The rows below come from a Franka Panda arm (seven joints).
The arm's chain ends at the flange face. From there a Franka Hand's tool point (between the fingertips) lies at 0.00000 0.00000 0.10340 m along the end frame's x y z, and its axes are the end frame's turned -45 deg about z.
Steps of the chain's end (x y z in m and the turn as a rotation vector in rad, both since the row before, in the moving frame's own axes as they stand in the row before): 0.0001, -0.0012, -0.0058, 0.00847, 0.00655, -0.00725; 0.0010, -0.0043, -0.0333, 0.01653, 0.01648, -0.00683; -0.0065, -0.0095, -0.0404, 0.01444, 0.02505, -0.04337; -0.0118, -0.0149, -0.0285, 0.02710, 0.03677, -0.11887; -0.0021, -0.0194, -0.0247, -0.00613, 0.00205, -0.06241; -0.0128, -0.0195, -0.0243, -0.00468, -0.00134, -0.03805; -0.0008, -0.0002, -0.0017, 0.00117, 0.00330, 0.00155
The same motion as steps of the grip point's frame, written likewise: 0.0020, -0.0009, -0.0058, 0.00136, 0.01062, -0.00725; 0.0062, -0.0023, -0.0333, 0.00004, 0.02334, -0.00683; 0.0050, -0.0106, -0.0404, -0.00750, 0.02792, -0.04337; 0.0069, -0.0185, -0.0286, -0.00684, 0.04516, -0.11887; 0.0120, -0.0146, -0.0247, -0.00578, -0.00288, -0.06241; 0.0043, -0.0226, -0.0243, -0.00236, -0.00426, -0.03805; -0.0001, -0.0006, -0.0017, -0.00151, 0.00316, 0.00155
